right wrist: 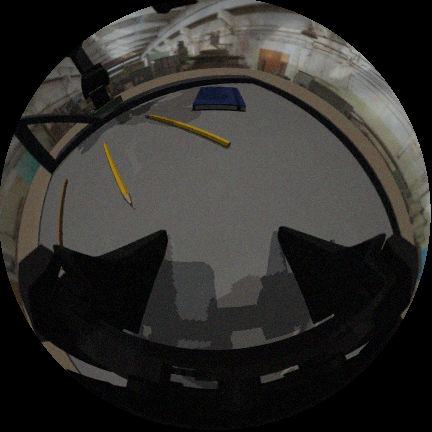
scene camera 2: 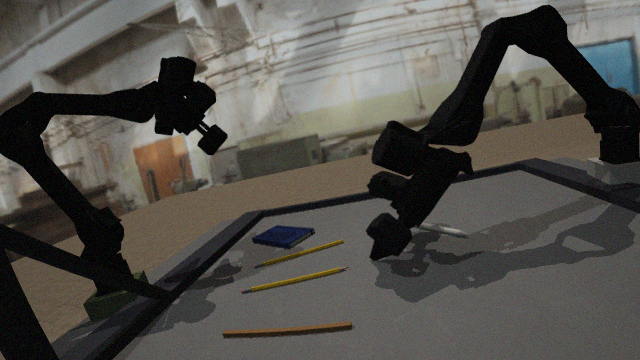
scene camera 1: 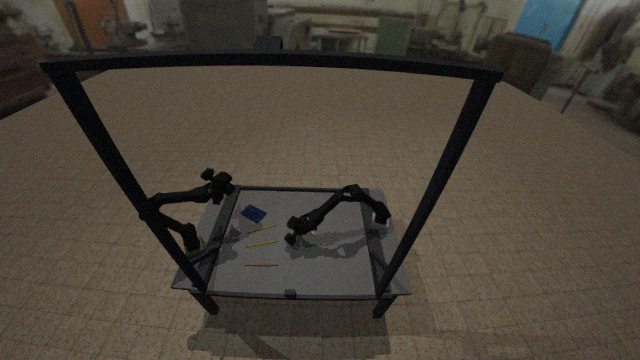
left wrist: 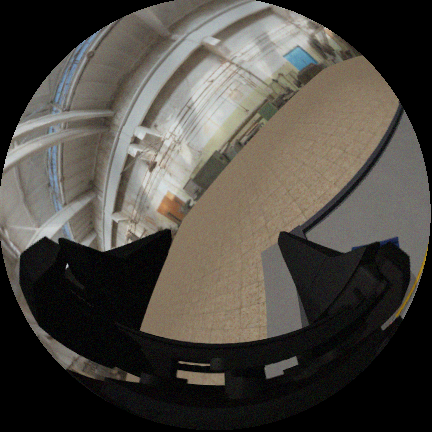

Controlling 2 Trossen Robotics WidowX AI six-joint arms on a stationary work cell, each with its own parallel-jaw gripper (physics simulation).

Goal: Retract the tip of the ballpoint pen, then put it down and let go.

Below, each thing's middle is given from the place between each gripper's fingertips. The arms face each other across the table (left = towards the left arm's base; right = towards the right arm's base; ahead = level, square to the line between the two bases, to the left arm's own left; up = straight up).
I see my left gripper 32 cm above the blue notebook (scene camera 2: pixel 287 237), 14 cm to the left of it and 4 cm past it. Also, from my left hand: green object (scene camera 2: pixel 98 308) 30 cm below, 26 cm behind, 18 cm to the left; then pencil (scene camera 2: pixel 341 326) 40 cm behind, 32 cm below, 18 cm to the right.
Right now the pencil is 190 mm behind my right hand and 170 mm to the left of it. Round my right hand: blue notebook 210 mm to the left, 180 mm ahead; then green object 530 mm to the left, 40 mm behind, 20 mm above.
